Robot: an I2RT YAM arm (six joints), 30 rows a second.
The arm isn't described. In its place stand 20 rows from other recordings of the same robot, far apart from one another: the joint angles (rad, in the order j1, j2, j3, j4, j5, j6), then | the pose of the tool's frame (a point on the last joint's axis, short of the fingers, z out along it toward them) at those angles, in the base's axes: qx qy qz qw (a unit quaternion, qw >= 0); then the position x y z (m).
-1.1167 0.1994 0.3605 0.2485 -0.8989 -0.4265 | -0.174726 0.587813 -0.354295 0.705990 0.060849 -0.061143 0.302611
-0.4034 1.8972 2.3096 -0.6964 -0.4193 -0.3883 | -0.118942 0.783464 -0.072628 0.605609 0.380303 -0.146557 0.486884
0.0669 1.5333 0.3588 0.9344 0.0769 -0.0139 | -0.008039 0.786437 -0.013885 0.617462 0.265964 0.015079 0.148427
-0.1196 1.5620 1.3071 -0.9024 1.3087 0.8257 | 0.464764 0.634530 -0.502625 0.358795 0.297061 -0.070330 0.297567
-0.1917 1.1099 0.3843 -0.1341 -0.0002 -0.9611 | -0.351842 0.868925 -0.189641 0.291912 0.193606 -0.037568 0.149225
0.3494 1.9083 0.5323 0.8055 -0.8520 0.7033 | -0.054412 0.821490 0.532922 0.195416 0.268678 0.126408 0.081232
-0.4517 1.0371 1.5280 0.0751 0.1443 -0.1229 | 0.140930 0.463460 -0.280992 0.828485 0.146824 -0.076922 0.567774
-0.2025 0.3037 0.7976 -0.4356 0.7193 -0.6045 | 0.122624 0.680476 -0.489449 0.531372 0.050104 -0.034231 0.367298
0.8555 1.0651 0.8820 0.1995 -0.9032 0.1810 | -0.502368 0.492494 0.583589 0.405587 0.136276 0.199488 0.360421
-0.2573 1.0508 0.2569 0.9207 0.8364 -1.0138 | 0.060212 0.673796 -0.623102 0.392578 0.187119 -0.076560 0.222338
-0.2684 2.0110 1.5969 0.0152 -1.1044 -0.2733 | -0.291814 0.708641 0.295162 0.570572 0.455696 -0.092354 0.273722
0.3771 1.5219 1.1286 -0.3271 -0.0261 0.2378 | -0.068761 0.908296 0.136155 0.389527 0.314600 0.125598 0.266418
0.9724 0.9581 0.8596 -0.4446 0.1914 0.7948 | -0.030095 0.867624 0.325441 0.374714 0.124548 0.170658 0.308792
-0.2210 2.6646 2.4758 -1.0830 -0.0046 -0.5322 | -0.153582 0.976844 -0.052660 0.139340 0.525656 -0.117931 0.142921
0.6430 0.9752 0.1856 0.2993 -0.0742 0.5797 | -0.046188 0.855958 0.321067 0.402640 0.145362 0.112206 0.148762
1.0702 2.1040 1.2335 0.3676 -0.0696 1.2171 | 0.045471 0.859263 0.475336 0.183453 0.215682 0.399404 0.139399
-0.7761 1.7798 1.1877 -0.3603 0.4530 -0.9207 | 0.001103 0.930759 -0.363898 0.035569 0.255286 -0.272415 0.198430
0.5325 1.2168 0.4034 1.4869 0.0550 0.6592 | 0.052175 0.431146 0.495609 0.752172 0.195727 0.113067 0.292657
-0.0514 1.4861 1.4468 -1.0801 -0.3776 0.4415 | 0.192819 0.938640 0.222055 0.180189 0.291840 -0.001871 0.330517
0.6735 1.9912 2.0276 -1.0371 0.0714 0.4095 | -0.116276 0.952015 0.115494 0.258474 0.337302 0.265907 0.331199
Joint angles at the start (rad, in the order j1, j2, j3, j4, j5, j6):
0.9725, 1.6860, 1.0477, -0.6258, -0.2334, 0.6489
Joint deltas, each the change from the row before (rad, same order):
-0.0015, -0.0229, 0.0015, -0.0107, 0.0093, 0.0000
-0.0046, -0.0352, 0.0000, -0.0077, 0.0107, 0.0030
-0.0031, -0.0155, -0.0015, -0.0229, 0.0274, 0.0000
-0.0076, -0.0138, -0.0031, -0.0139, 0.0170, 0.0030
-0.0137, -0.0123, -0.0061, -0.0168, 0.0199, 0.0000
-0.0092, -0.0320, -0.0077, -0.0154, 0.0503, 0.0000
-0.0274, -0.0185, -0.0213, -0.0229, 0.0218, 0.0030
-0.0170, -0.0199, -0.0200, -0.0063, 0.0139, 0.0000
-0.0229, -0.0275, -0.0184, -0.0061, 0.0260, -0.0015
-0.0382, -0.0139, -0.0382, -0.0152, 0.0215, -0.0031
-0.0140, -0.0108, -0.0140, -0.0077, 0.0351, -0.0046
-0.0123, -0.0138, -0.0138, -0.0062, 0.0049, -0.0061
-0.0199, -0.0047, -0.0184, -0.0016, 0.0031, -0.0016
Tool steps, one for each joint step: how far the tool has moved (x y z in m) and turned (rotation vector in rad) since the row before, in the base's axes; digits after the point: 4 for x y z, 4 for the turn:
-0.0006, -0.0023, 0.0067, 0.0063, -0.0150, -0.0044
-0.0004, -0.0037, 0.0099, 0.0169, -0.0227, -0.0109
-0.0006, -0.0042, 0.0030, -0.0220, -0.0161, -0.0123
0.0006, -0.0042, 0.0025, -0.0117, -0.0102, -0.0160
0.0017, -0.0059, 0.0011, -0.0196, -0.0091, -0.0202
0.0003, -0.0072, 0.0060, -0.0210, -0.0436, -0.0255
0.0023, -0.0114, -0.0018, -0.0326, 0.0001, -0.0371
0.0005, -0.0079, -0.0005, -0.0133, -0.0064, -0.0212
0.0016, -0.0094, 0.0018, -0.0138, -0.0214, -0.0292
0.0020, -0.0144, -0.0074, -0.0438, 0.0100, -0.0413
0.0007, -0.0065, -0.0014, -0.0319, -0.0182, -0.0186
-0.0005, -0.0054, -0.0006, -0.0089, -0.0001, -0.0076
0.0009, -0.0064, -0.0038, -0.0133, 0.0084, -0.0191

